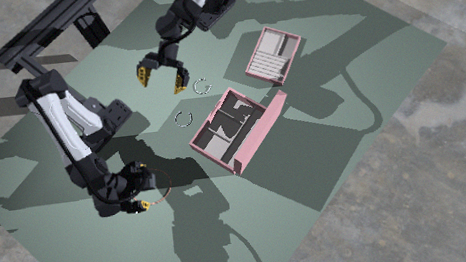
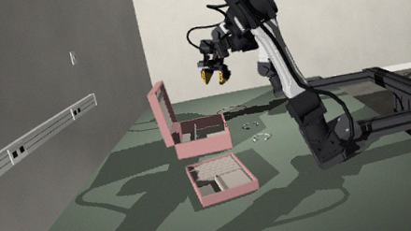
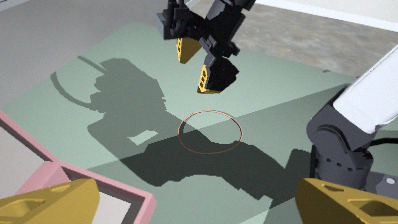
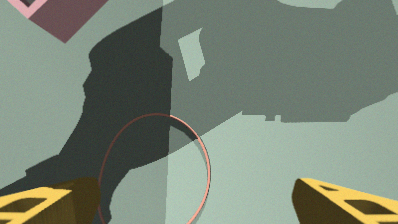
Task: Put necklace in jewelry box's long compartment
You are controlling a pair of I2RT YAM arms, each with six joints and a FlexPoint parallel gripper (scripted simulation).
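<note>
My right hand is 8 cm short of the pink jewelry box, 35 cm to the right of it and 3 cm above it. Round my right hand: pink tray: 1 cm behind, 69 cm to the left, 14 cm below.
</note>
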